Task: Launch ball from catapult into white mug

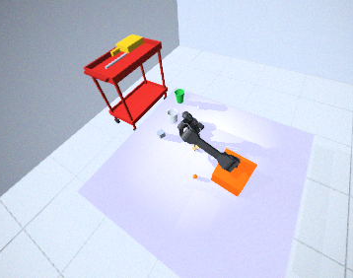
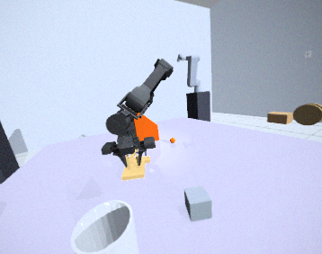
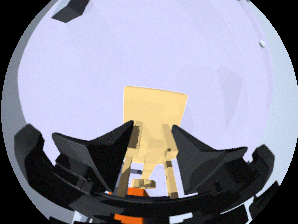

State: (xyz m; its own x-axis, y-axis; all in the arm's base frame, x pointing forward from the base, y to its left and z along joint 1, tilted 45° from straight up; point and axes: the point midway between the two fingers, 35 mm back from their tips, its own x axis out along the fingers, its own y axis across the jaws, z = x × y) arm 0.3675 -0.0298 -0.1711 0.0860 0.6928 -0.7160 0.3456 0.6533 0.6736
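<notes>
Now: the orange ball 170 mm behind my gripper tip, 280 mm to the left of it and 20 mm below it. The rest, counted from my gripper tip: wooden catapult 60 mm behind, 40 mm to the left, 20 mm above; grey cube 250 mm ahead, 90 mm to the left, 10 mm below; white mug 260 mm ahead, 100 mm to the right.
</notes>
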